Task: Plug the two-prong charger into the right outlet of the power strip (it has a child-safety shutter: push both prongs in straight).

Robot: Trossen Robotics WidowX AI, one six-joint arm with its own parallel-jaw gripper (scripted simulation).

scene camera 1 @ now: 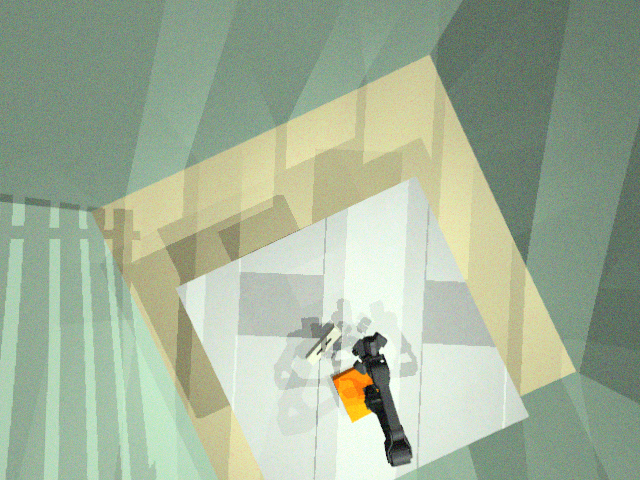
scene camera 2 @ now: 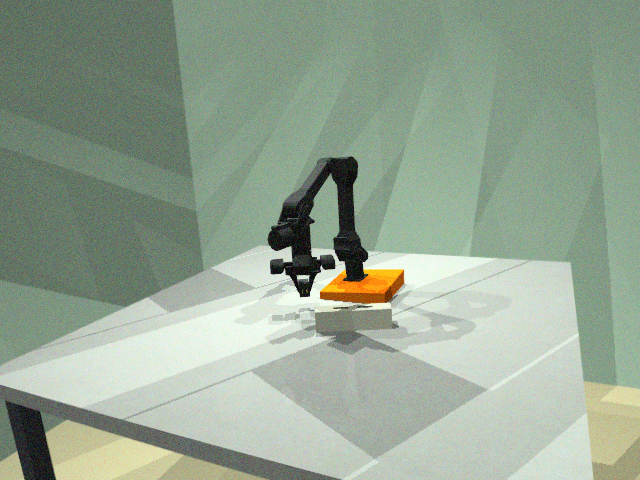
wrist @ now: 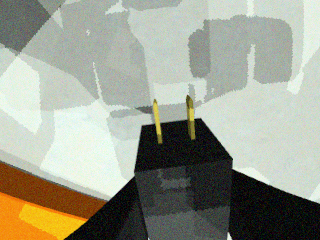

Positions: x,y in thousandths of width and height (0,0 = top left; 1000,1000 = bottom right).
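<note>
Scene camera 2 shows the gripper (scene camera 2: 476,607). In the wrist view, the gripper (wrist: 555,727) holds a black two-prong charger (wrist: 573,727).
</note>
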